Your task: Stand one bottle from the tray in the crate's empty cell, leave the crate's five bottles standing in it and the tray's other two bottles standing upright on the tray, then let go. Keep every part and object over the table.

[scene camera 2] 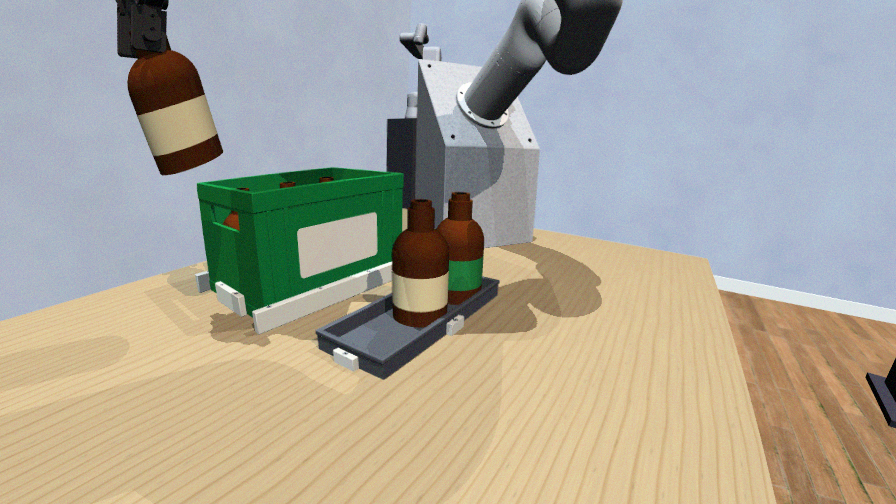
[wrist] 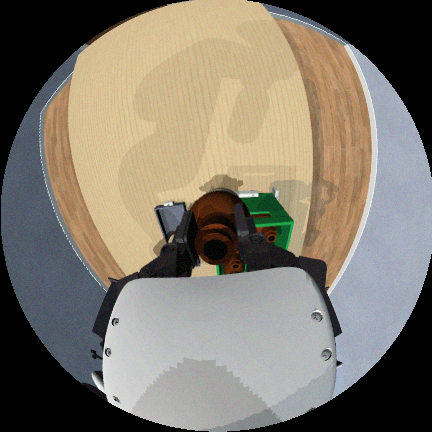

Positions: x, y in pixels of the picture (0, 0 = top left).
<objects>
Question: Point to a crate rail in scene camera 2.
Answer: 265, 319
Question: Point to a cream-labelled bottle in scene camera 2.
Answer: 420, 254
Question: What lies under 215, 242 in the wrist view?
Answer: A cream-labelled bottle.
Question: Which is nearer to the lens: the cream-labelled bottle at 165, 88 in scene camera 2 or the green-labelled bottle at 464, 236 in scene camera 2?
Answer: The cream-labelled bottle.
</objects>
